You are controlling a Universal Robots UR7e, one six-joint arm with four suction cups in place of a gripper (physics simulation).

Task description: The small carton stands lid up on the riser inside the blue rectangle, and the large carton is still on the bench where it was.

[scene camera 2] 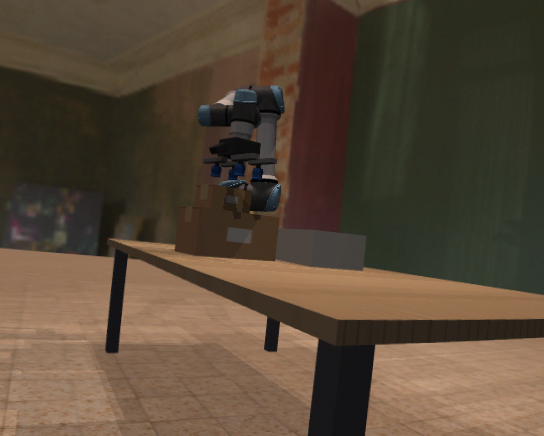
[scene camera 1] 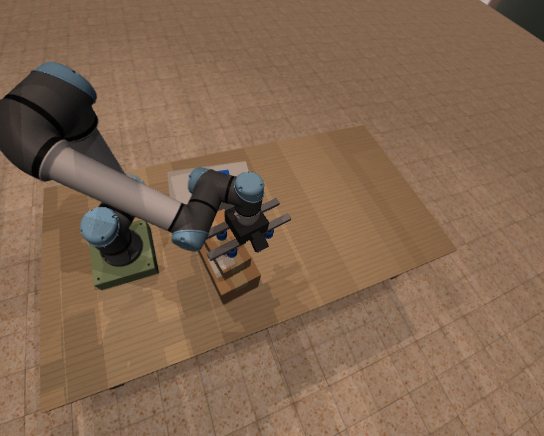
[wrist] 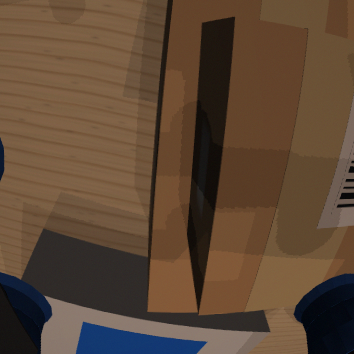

The suction head (wrist: pixel 318 310) carries nothing. The cup is 11 cm from the middle of a small carton (scene camera 1: pixel 228 267), above it. On the table rests a grey riser (scene camera 2: pixel 314 248). Further things: a large carton (scene camera 2: pixel 201 231).
The grey riser also shows in scene camera 1 (scene camera 1: pixel 177 180) and in the wrist view (wrist: pixel 95 292). The large carton is seen too in scene camera 1 (scene camera 1: pixel 248 279) and in the wrist view (wrist: pixel 170 288).
